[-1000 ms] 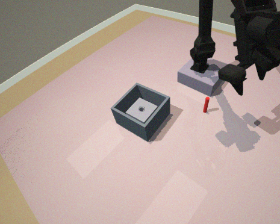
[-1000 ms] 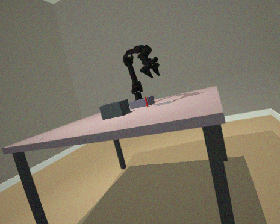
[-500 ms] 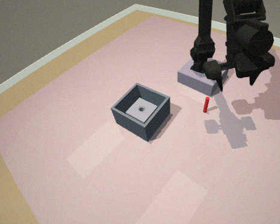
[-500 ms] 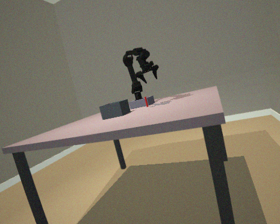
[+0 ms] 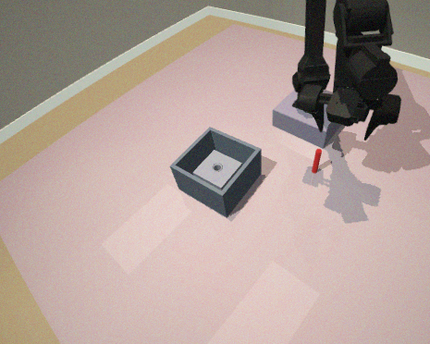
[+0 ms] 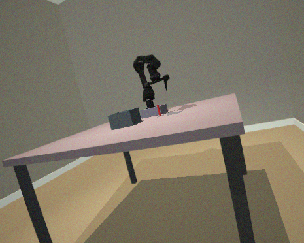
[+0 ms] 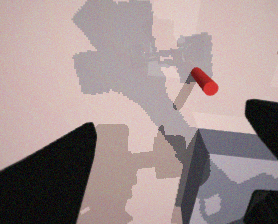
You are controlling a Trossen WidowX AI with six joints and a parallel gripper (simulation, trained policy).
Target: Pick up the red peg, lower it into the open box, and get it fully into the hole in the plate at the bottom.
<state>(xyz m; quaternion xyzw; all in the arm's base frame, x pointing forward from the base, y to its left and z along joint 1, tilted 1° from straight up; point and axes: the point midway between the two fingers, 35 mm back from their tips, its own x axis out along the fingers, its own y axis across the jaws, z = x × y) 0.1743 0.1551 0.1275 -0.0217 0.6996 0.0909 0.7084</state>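
Right now the red peg is 120 mm below my gripper tip and 40 mm to the right of it. From my gripper tip the other things lie so: grey box (240 mm to the right, 160 mm ahead, 130 mm below); light grey plate (240 mm to the right, 160 mm ahead, 110 mm below).
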